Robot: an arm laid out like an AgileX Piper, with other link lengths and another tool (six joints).
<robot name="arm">
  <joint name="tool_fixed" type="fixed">
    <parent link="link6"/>
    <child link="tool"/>
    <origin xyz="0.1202 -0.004 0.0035" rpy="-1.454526 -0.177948 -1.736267"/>
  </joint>
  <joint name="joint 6" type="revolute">
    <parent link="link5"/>
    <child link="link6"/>
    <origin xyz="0.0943 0 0.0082"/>
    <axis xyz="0.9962 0 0.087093"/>
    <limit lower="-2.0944" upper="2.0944"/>
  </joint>
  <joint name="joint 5" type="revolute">
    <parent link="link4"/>
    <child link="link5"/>
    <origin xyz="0 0 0"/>
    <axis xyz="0 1 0"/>
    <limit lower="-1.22" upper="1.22"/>
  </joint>
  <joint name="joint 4" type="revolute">
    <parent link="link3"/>
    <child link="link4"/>
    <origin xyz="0.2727 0 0.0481"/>
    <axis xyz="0.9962 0 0.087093"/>
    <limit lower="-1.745" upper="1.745"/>
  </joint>
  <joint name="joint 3" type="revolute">
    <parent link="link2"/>
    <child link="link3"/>
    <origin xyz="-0.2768 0 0.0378"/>
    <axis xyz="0 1 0"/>
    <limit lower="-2.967" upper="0"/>
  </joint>
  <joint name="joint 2" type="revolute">
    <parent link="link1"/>
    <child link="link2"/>
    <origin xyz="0 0 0"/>
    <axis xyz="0 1 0"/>
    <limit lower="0" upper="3.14"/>
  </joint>
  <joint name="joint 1" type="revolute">
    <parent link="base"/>
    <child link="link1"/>
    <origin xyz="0 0 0.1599"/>
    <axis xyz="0 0 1"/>
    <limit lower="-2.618" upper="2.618"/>
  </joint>
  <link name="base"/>
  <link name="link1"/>
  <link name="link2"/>
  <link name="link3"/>
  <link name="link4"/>
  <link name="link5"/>
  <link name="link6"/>
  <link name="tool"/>
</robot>
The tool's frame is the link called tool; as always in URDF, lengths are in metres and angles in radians.
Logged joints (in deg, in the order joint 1, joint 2, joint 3, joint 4, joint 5, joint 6), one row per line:
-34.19, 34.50, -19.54, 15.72, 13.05, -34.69
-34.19, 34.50, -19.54, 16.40, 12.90, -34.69
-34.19, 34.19, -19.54, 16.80, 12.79, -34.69
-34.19, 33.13, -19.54, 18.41, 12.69, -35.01
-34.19, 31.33, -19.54, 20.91, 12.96, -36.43
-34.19, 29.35, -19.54, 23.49, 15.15, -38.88
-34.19, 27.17, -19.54, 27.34, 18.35, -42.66
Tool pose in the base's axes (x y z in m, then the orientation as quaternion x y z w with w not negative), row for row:
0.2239, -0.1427, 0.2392, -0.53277, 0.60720, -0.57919, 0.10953
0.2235, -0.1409, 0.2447, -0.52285, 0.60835, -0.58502, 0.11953
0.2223, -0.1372, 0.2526, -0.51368, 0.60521, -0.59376, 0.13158
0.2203, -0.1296, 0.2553, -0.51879, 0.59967, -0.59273, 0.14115
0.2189, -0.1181, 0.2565, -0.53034, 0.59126, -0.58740, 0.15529
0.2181, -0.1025, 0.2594, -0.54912, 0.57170, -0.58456, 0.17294
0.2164, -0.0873, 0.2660, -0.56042, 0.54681, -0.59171, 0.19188
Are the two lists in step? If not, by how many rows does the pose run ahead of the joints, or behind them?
The pose runs 2 rows ahead of the joints: the pose in row i belongs to the joints in row i + 2.
